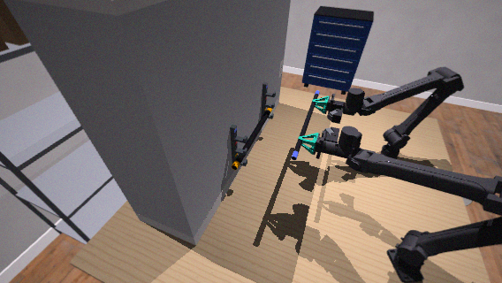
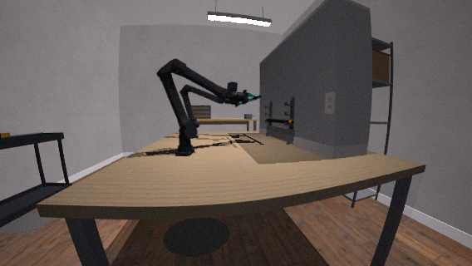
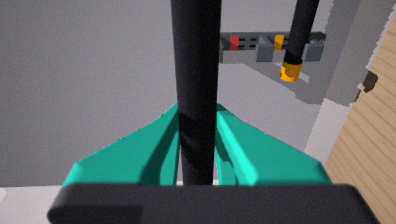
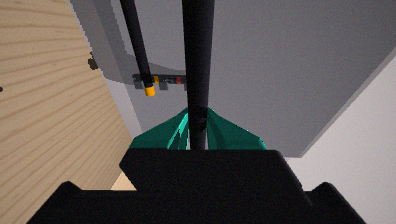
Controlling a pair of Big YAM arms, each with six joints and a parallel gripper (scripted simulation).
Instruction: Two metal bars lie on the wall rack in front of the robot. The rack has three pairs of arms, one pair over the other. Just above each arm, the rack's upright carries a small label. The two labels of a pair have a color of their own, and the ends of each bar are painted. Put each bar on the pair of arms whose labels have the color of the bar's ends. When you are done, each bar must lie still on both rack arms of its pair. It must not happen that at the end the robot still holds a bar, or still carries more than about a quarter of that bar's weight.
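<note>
Right now the blue-ended bar is 15 cm to the right of my left hand and 1 cm behind it. Also, from my left hand: orange-ended bar: 25 cm ahead, 18 cm below, 16 cm to the right; then grey wall block: 43 cm ahead, 20 cm to the right, 10 cm above.
</note>
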